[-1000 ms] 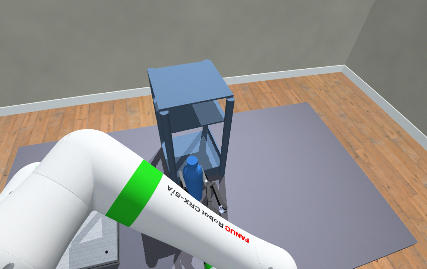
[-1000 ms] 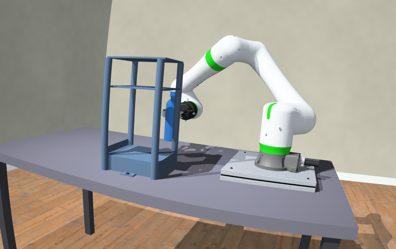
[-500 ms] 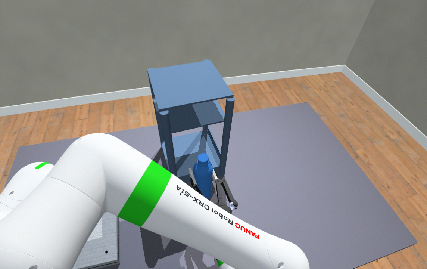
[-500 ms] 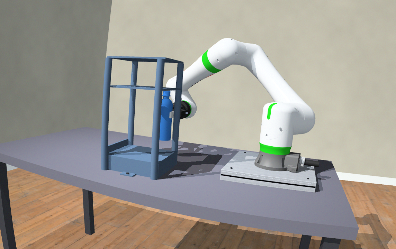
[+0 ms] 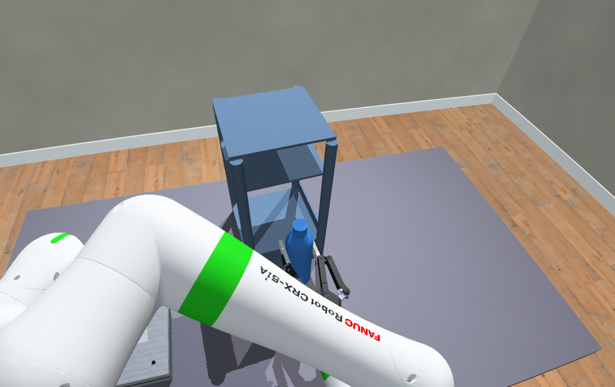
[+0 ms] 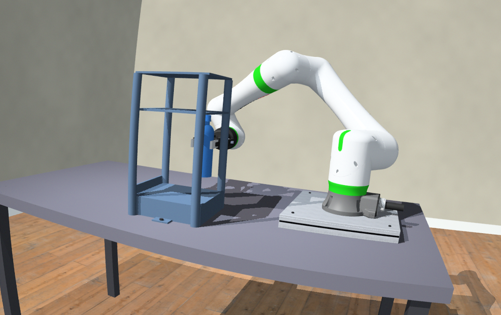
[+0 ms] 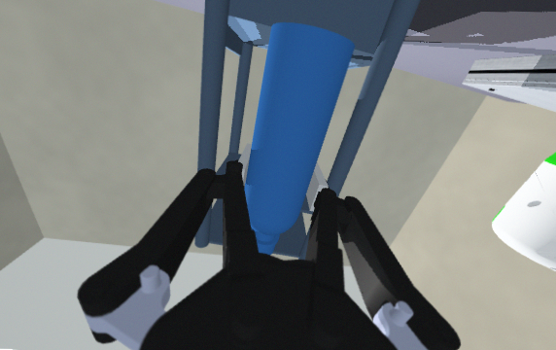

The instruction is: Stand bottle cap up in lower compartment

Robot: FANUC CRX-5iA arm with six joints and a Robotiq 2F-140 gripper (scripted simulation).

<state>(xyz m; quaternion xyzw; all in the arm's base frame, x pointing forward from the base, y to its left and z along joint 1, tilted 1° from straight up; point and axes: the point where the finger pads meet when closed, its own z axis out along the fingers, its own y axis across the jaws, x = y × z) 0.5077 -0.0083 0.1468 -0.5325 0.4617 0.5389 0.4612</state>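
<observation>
The blue shelving unit lies 21 cm to the left of my hand, 3 cm behind it and 2 cm above it.
</observation>
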